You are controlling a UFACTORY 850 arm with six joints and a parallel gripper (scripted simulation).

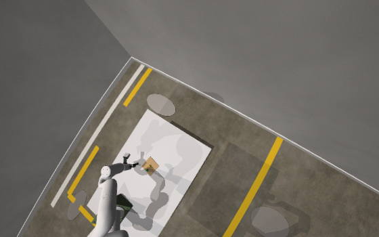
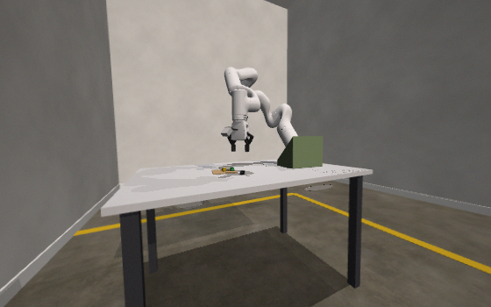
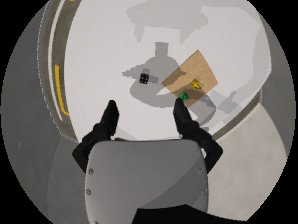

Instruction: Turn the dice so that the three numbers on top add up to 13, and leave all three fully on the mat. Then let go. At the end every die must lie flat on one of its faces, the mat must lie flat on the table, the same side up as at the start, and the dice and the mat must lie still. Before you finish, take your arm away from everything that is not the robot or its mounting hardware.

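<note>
Now: hand 130 mm above the black die and 10 mm past it. Also, from my hand: green die (130 mm to the right, 120 mm below, 20 mm behind); then yellow die (140 mm to the right, 120 mm below, 30 mm ahead); then tan mat (140 mm to the right, 140 mm below, 30 mm ahead).
</note>
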